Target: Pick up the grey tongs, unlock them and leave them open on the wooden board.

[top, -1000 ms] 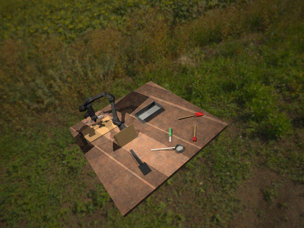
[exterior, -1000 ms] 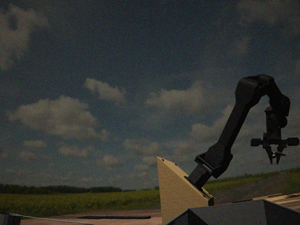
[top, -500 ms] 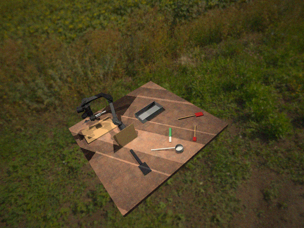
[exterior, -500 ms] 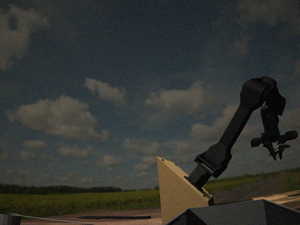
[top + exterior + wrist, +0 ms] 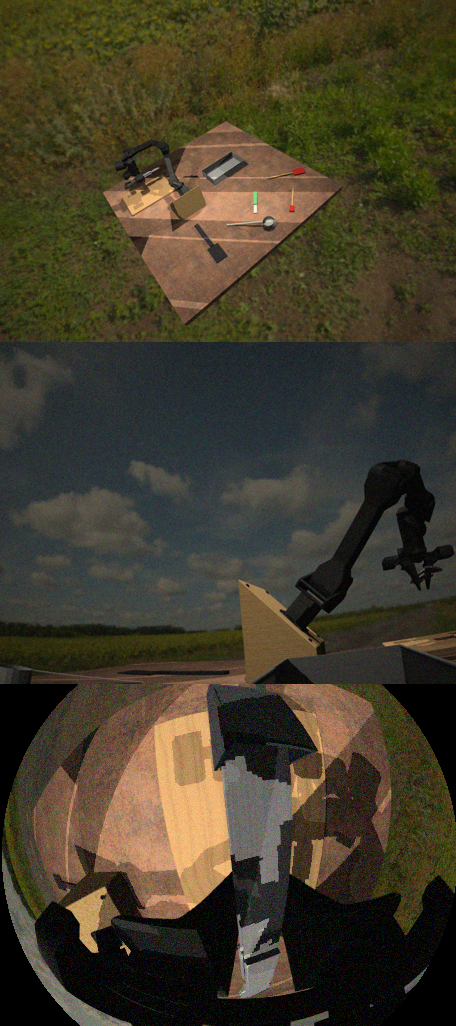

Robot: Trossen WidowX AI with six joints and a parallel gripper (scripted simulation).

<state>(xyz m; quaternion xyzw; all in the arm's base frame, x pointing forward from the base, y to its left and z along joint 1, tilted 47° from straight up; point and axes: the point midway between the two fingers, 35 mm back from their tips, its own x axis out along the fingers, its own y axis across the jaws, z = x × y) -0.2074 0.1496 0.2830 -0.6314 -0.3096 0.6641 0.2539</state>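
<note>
My gripper tip is 10 mm short of the pale wooden board and 140 mm above it. Also, from my gripper tip: black spatula (170 mm ahead, 680 mm to the right, 140 mm below); grey roasting tin (590 mm ahead, 170 mm to the right, 120 mm below).
</note>
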